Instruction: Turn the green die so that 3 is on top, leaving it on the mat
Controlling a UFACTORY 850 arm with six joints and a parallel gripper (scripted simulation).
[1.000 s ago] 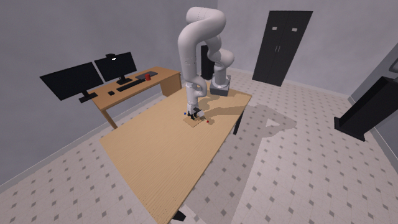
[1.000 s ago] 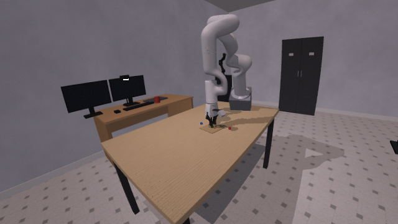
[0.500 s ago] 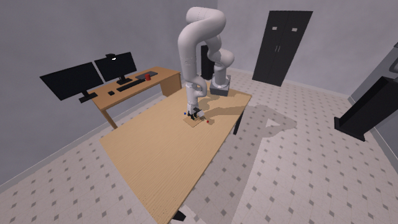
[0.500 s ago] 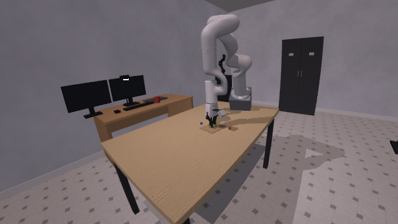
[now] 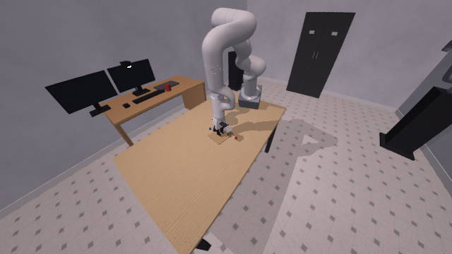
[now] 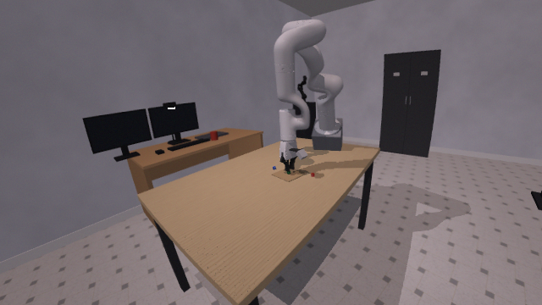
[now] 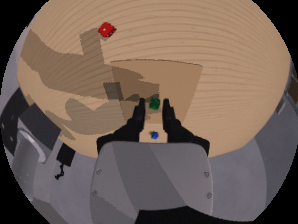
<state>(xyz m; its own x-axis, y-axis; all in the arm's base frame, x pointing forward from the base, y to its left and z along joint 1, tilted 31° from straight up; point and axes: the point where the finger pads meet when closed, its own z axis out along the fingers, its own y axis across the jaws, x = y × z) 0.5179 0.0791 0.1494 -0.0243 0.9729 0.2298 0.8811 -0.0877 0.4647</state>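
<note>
My gripper is now 10 mm to the left of the green die and 30 mm above it. From my hand the other things lie so: red die: 70 mm behind, 110 mm to the left, 40 mm below; tan mat: 10 mm to the right, 40 mm below; blue die: 10 mm ahead, 120 mm to the right, 40 mm below.
</note>
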